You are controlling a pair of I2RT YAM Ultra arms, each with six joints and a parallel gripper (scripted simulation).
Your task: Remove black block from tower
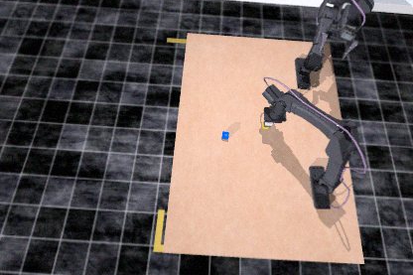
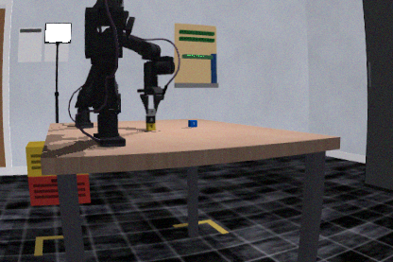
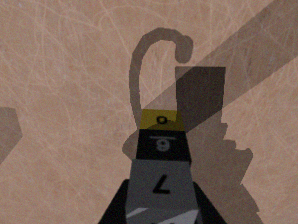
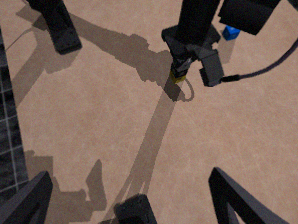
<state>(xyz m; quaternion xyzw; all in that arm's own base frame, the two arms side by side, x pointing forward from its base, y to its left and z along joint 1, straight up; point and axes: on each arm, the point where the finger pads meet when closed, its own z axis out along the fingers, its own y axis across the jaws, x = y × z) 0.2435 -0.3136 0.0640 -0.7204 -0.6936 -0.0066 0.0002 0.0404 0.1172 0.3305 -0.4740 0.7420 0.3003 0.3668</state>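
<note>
Right now my left hand is 3 cm above the black block showing 6. Also, from my left hand: grey block showing 7: right at my left hand.
Now: right hand 200 mm short of the black block showing 6, 220 mm to the right of it and 300 mm above it. The rest, counted from my right hand: grey block showing 7: 200 mm ahead, 220 mm to the left, 270 mm below.
</note>
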